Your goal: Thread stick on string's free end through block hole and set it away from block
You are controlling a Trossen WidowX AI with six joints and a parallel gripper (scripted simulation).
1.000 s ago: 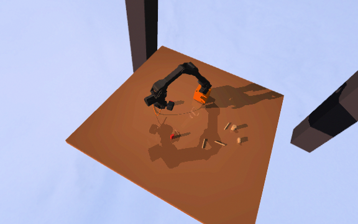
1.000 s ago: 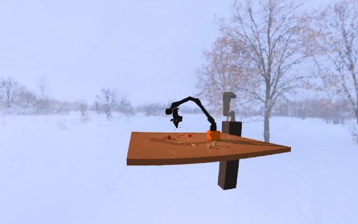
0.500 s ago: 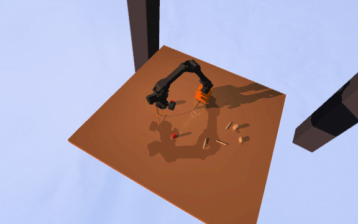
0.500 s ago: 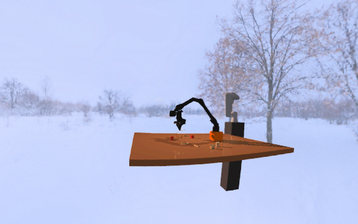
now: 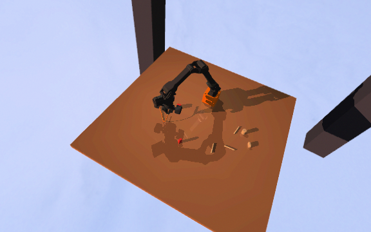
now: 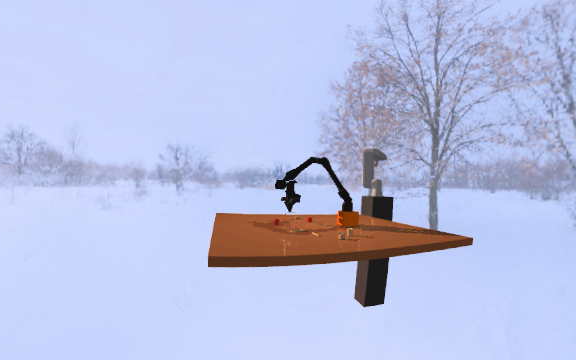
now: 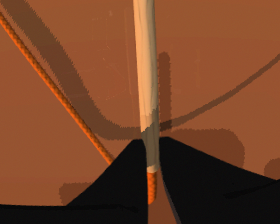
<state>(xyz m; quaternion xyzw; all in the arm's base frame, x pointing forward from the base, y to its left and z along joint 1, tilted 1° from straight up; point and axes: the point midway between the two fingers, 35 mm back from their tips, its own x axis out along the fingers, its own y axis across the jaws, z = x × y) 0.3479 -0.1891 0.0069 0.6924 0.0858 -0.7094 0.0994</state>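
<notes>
My gripper tip is now 14 cm past the red block, 5 cm above it and 1 cm to the right of it. The rest, counted from my gripper tip: thin wooden stick: 1 cm behind; then red object: 18 cm to the left, 12 cm ahead, 4 cm below; then round wooden button: 16 cm to the right, 10 cm behind, 6 cm below.
</notes>
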